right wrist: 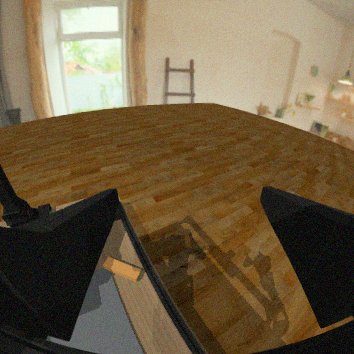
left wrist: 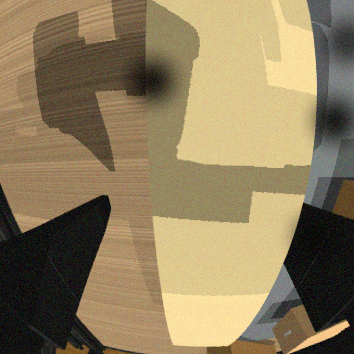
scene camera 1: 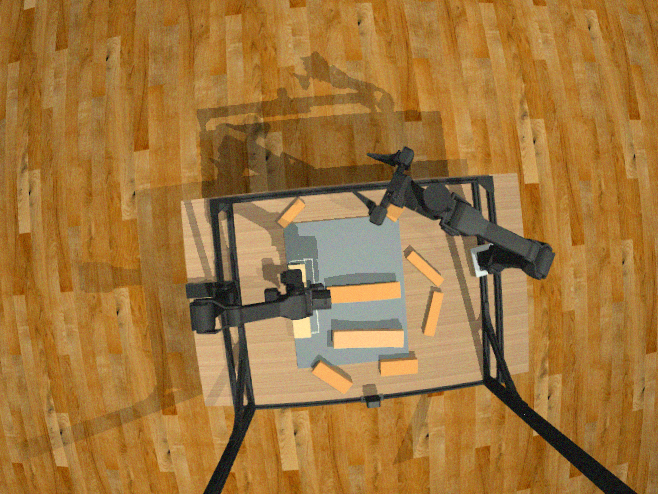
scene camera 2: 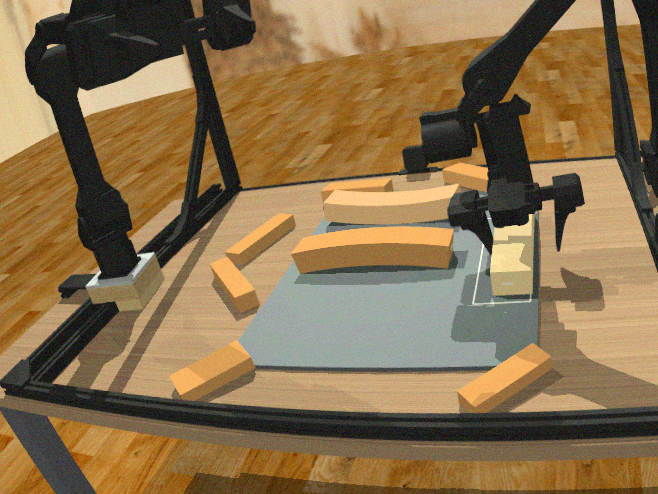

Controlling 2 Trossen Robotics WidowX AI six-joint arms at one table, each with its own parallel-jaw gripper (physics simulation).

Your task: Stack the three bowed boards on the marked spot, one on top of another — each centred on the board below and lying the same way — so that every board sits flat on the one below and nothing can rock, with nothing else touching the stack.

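Seen in the pictures: left gripper, fingertip midpoint: (left wrist: 182,199); right gripper, fingertip midpoint: (right wrist: 190,194) (scene camera 1: 358,171) (scene camera 2: 208,38); left arm's base, origin of the base link: (scene camera 1: 227,295); right arm's base, origin of the base link: (scene camera 1: 486,259) (scene camera 2: 119,268).
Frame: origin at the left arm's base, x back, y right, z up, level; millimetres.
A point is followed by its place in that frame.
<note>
A pale yellow board (scene camera 1: 301,328) {x -232, y 142, z 31 mm} (scene camera 2: 511,281) {x -251, y -64, z 8 mm} (left wrist: 225,135) {x -244, y -17, z 32 mm} lies lengthwise over the white marked outline (scene camera 1: 318,324) {x -287, y 148, z -14 mm} (scene camera 2: 478,276) {x -297, y -7, z -13 mm}, shifted towards the grey mat's edge. My left gripper (scene camera 1: 296,297) {x -226, y 23, z -4 mm} (scene camera 2: 524,250) {x -226, y 23, z -4 mm} (left wrist: 182,199) {x -226, y 23, z -4 mm} is open and empty, straddling this board's width from above; exact fingertip height is unclear. An orange board (scene camera 1: 366,292) {x -462, y 60, z 32 mm} (scene camera 2: 372,247) {x -447, y 35, z 25 mm} (left wrist: 345,197) {x -340, y 34, z -5 mm} lies crosswise, middle arched up. A lighter orange board (scene camera 1: 367,338) {x -442, y 216, z 21 mm} (scene camera 2: 390,206) {x -444, y 191, z 19 mm} lies parallel to it, ends curving up. My right gripper (scene camera 1: 361,173) {x -460, y -271, z 384 mm} (right wrist: 190,194) {x -460, y -271, z 384 mm} is open and empty, high over the table's edge.
Several short orange blocks (scene camera 1: 291,212) {x -263, y -240, z 2 mm} (scene camera 1: 424,266) {x -673, y 13, z 7 mm} (scene camera 1: 332,376) {x -304, y 332, z 10 mm} (scene camera 2: 212,369) {x -612, y -208, z 2 mm} (scene camera 2: 504,377) {x -263, y -242, z 2 mm} (right wrist: 125,270) {x -277, y -243, z 2 mm} lie around the grey mat (scene camera 1: 361,244) {x -476, y -96, z -14 mm} (scene camera 2: 372,319) {x -434, y -91, z -14 mm}. A black frame (scene camera 1: 318,189) {x -364, y -301, z -1 mm} (scene camera 2: 318,423) {x -451, y -298, z -1 mm} rings the table. The left arm hides part of the pale board in scene camera 1.
</note>
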